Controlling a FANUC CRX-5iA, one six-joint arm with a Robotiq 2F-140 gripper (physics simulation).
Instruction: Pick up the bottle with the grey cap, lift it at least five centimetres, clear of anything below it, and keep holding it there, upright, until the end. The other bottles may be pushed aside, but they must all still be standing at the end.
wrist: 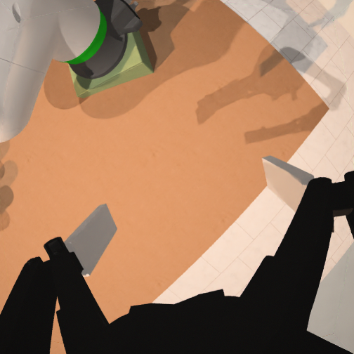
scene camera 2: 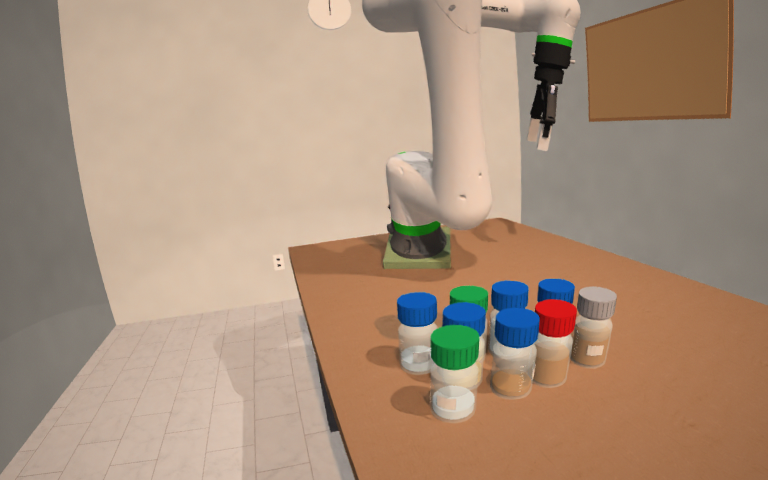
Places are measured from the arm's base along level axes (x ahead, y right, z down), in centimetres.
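Where they show: gripper, fingertip midpoint: (scene camera 2: 536, 145); arm's base, origin of the base link: (scene camera 2: 418, 243).
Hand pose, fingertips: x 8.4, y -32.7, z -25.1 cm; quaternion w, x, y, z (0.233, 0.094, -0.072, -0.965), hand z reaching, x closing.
Observation:
Each offset is from my fingertips to the top centre of the thing. Level surfaces: height alone.
The bottle with the grey cap {dx +48.5, dy +27.5, dz +19.1 cm} (scene camera 2: 593, 328) stands upright on the table at the right end of the bottle group, with brown contents and a small pale label. It does not show in the wrist view. A red-capped bottle {dx +48.9, dy +35.8, dz +19.1 cm} (scene camera 2: 553, 344) stands close at its left and partly overlaps it in the scene view; a blue-capped bottle {dx +43.0, dy +30.5, dz +19.1 cm} (scene camera 2: 555, 291) stands behind. My gripper (scene camera 2: 538, 139) (wrist: 185, 195) is open and empty, high above the table toward the back right, well away from the bottles. Its pale finger pads stand wide apart in the wrist view.
Other upright bottles are a front green-capped one {dx +49.0, dy +50.4, dz +19.1 cm} (scene camera 2: 454, 370), a rear green-capped one {dx +39.0, dy +43.3, dz +19.1 cm} (scene camera 2: 468, 297), and blue-capped ones {dx +37.9, dy +50.8, dz +19.1 cm} (scene camera 2: 417, 333) {dx +48.5, dy +41.6, dz +19.1 cm} (scene camera 2: 513, 353) {dx +43.9, dy +46.7, dz +19.1 cm} (scene camera 2: 464, 319) {dx +40.2, dy +37.1, dz +19.1 cm} (scene camera 2: 509, 297). The wooden table {dz +29.6 cm} (scene camera 2: 651, 418) (wrist: 165, 165) carries the robot's green base plate (scene camera 2: 416, 262) (wrist: 115, 82) at the back.

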